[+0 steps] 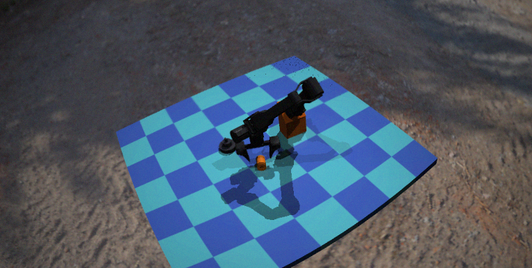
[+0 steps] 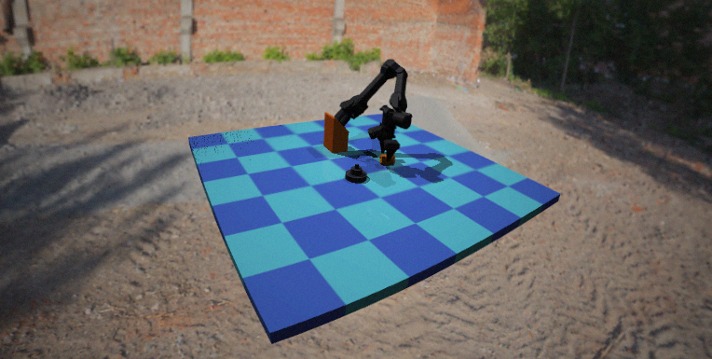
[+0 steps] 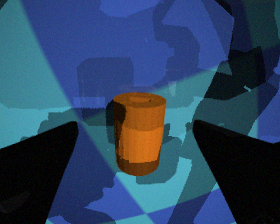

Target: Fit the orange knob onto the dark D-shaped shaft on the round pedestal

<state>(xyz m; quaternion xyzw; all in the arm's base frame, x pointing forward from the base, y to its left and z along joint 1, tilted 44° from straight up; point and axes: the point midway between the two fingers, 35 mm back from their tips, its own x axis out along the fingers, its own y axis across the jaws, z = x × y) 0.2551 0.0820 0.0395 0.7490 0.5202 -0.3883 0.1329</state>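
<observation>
The orange knob lies 1 cm to the left of my gripper tip and 1 cm below it. The rest, counted from my gripper tip: pedestal: 6 cm ahead, 20 cm to the right.
</observation>
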